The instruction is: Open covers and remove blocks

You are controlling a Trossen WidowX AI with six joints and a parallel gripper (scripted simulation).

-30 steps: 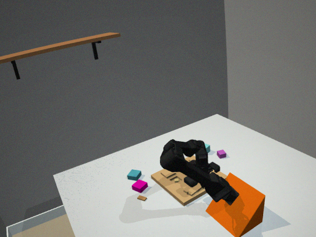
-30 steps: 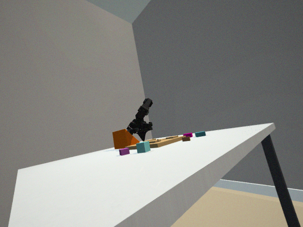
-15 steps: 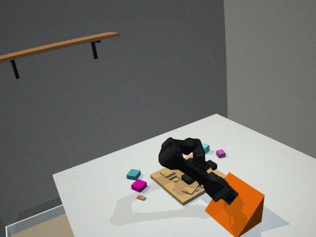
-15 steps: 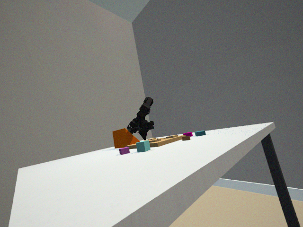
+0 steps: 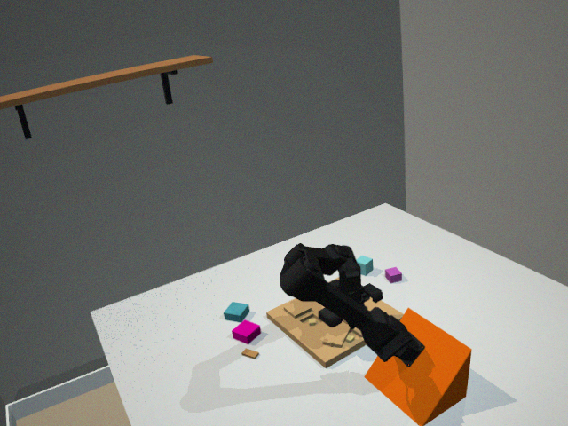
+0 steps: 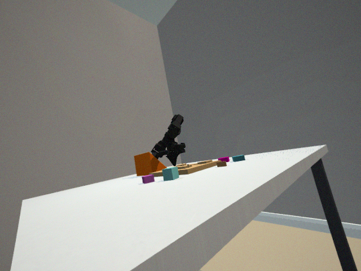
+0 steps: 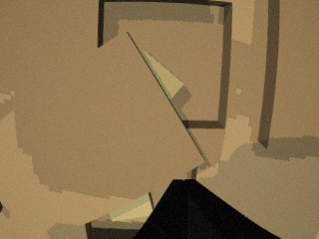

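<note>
Right now the tan puzzle board is 9 cm ahead of my gripper tip and 1 cm below it. From my gripper tip the other things lie so: flat brown piece: 28 cm to the left, 9 cm ahead, 3 cm below; purple block: 27 cm to the right, 18 cm ahead, 2 cm below; magenta block: 25 cm to the left, 18 cm ahead, 2 cm below.
</note>
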